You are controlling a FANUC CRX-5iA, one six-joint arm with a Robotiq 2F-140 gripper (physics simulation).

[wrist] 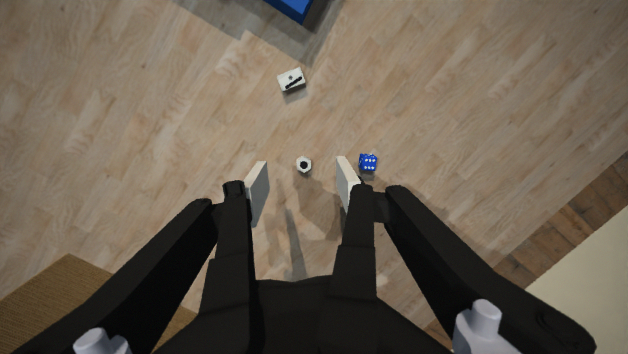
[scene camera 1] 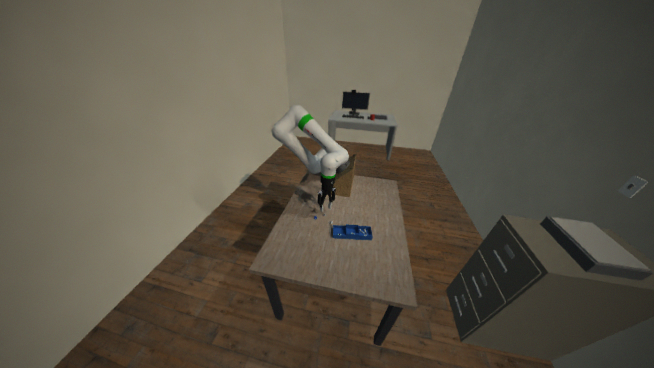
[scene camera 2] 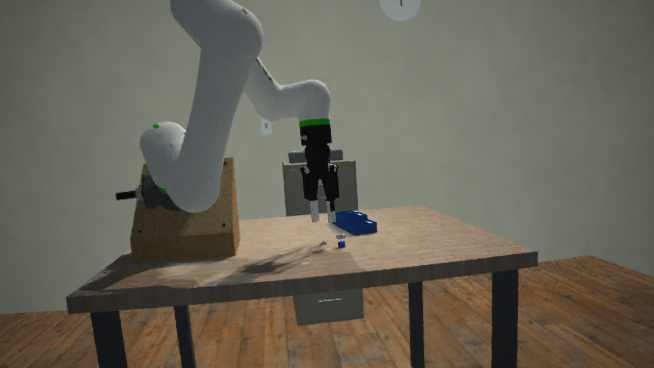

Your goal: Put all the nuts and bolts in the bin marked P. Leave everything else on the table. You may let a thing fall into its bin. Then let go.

Scene:
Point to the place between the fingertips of my gripper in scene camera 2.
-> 323,222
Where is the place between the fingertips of my gripper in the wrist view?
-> At 302,173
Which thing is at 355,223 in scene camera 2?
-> A blue bin tray.

